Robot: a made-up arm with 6 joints. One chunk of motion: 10 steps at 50 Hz.
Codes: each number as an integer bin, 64 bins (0 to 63) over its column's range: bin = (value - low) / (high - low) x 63, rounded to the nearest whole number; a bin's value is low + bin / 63 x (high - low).
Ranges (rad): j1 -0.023..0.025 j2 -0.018..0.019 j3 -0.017..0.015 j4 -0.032..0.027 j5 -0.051..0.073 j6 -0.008..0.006
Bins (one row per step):
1: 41 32 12 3 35 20
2: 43 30 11 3 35 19
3: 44 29 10 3 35 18
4: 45 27 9 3 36 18
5: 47 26 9 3 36 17
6: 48 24 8 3 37 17
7: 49 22 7 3 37 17
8: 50 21 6 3 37 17
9: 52 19 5 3 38 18
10: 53 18 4 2 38 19
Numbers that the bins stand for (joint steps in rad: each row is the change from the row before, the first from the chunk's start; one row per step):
1: 0.00824 0.00079 -0.01090 -0.02919 0.01789 -0.00356
2: 0.00976 -0.00038 -0.01141 -0.02919 0.01789 -0.00378
3: 0.01052 -0.00097 -0.01192 -0.02919 0.01789 -0.00400
4: 0.01129 -0.00214 -0.01243 -0.02919 0.01986 -0.00400
5: 0.01281 -0.00273 -0.01243 -0.02919 0.01986 -0.00422
6: 0.01357 -0.00390 -0.01294 -0.02919 0.02183 -0.00422
7: 0.01433 -0.00508 -0.01344 -0.02919 0.02183 -0.00422
8: 0.01510 -0.00567 -0.01395 -0.02919 0.02183 -0.00422
9: 0.01662 -0.00684 -0.01446 -0.02919 0.02379 -0.00400
10: 0.01738 -0.00743 -0.01497 -0.03013 0.02379 -0.00378

